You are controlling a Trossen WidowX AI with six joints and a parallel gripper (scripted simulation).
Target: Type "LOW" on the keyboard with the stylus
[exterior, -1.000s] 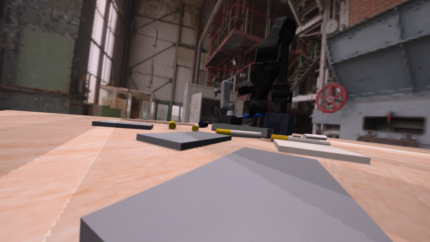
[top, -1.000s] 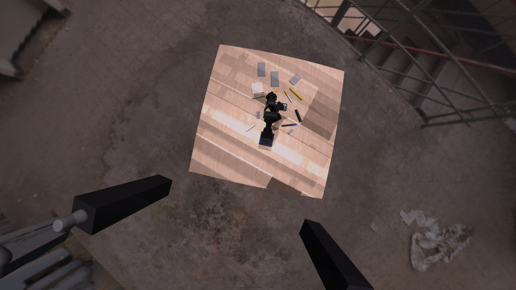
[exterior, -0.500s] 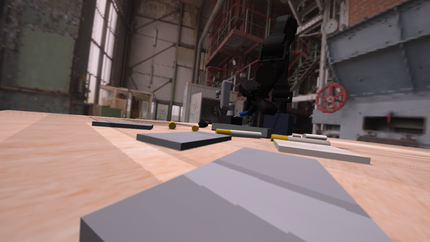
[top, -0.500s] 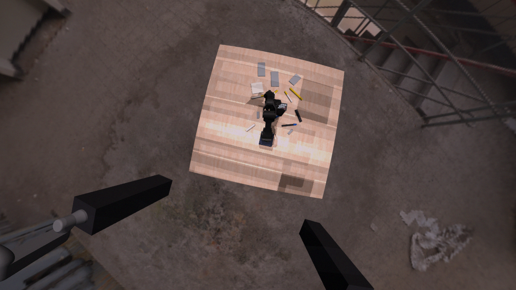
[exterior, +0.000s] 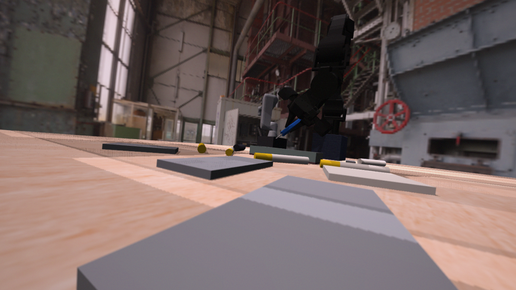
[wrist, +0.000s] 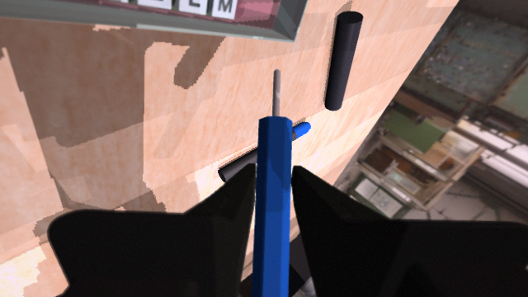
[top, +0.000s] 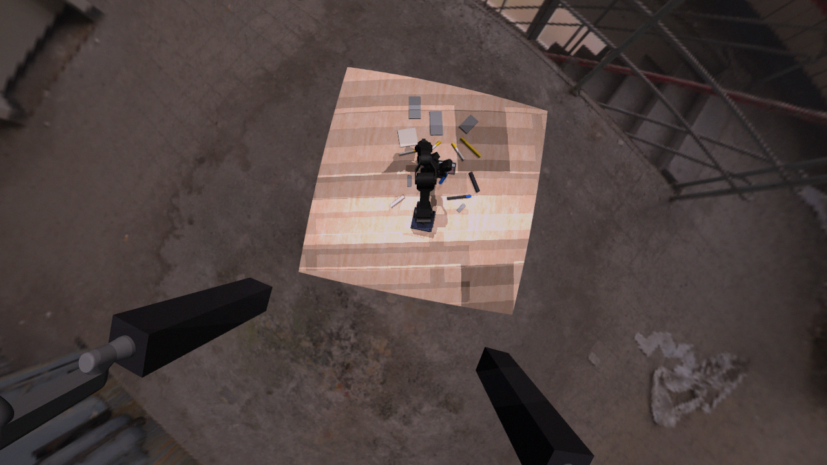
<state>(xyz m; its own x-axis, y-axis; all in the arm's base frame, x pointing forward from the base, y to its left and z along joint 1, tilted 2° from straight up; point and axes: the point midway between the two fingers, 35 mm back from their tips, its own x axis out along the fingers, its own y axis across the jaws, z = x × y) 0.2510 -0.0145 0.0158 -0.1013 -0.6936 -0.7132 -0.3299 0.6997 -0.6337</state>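
Right now the stylus tip is 40 mm ahead of my gripper tip, 30 mm below it and 10 mm to the right of it. Also, from my gripper tip: blue stylus 10 mm below, 10 mm ahead; then short black cylinder 180 mm to the right, 80 mm below, 50 mm ahead.
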